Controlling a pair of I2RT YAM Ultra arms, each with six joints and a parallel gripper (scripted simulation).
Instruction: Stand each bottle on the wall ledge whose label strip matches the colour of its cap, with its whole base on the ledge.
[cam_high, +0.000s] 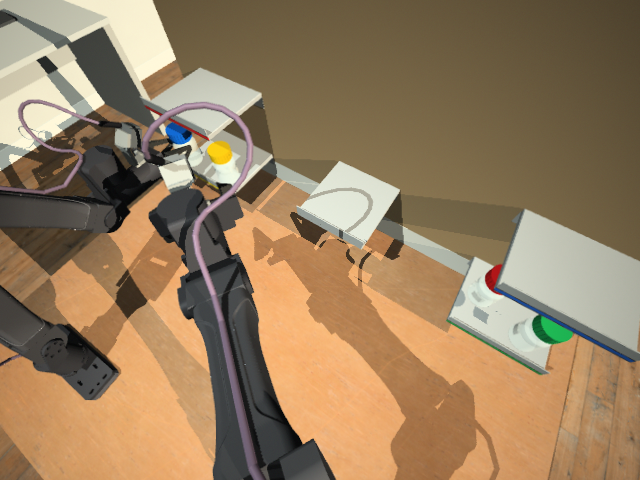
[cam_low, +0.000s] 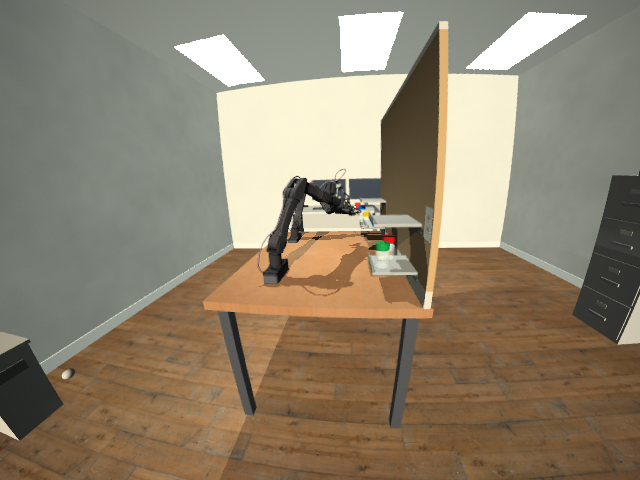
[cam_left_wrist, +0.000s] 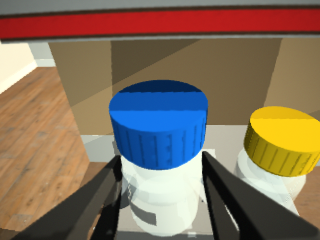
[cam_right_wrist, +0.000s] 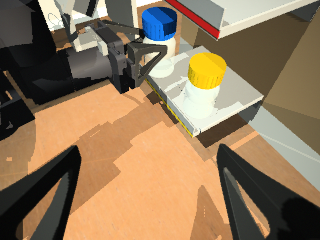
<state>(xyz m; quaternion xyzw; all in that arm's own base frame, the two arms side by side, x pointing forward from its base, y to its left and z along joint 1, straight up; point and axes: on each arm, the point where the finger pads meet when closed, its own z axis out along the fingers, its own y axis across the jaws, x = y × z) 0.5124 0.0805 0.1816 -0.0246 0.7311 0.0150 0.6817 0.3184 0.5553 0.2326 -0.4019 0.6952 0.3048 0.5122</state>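
Now: the yellow-capped bottle 3 cm ahead of my left hand, 10 cm to the right of it and 5 cm below it. The rest, counted from my left hand: red-capped bottle 1 cm ahead, 78 cm to the right, 5 cm below; then blue-capped bottle 1 cm ahead, 1 cm below; then brown wall 15 cm ahead, 46 cm to the right, 25 cm above.
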